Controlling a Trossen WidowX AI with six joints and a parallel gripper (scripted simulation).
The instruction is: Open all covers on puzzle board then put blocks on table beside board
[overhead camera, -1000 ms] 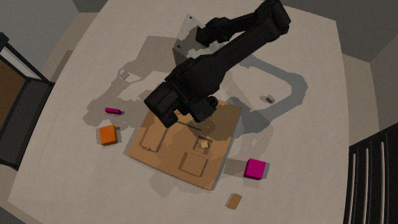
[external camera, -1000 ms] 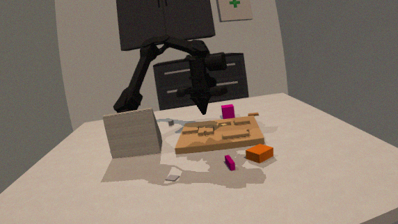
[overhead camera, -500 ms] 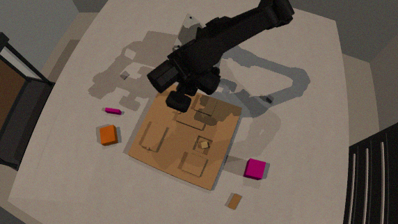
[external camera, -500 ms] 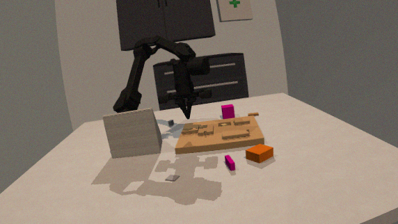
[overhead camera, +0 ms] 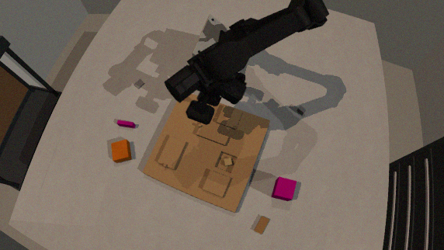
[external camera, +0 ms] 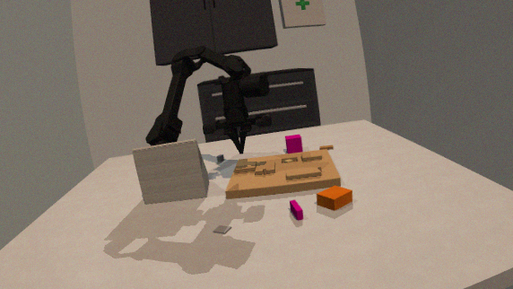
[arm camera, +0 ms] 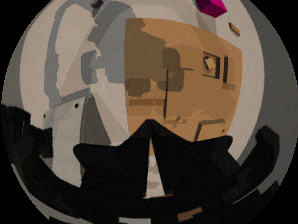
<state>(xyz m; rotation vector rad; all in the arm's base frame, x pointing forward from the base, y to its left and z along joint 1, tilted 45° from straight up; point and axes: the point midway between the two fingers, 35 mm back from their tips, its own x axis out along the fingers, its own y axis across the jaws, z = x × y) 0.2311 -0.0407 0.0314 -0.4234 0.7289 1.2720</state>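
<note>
Right now the tan puzzle board is 100 mm ahead of my gripper tip, 30 mm to the right of it and 60 mm below it. Also, from my gripper tip: magenta bar (60 mm ahead, 290 mm to the right, 70 mm below); grey block (50 mm behind, 270 mm to the left, 70 mm below); magenta cube (210 mm ahead, 220 mm to the left, 60 mm below).
</note>
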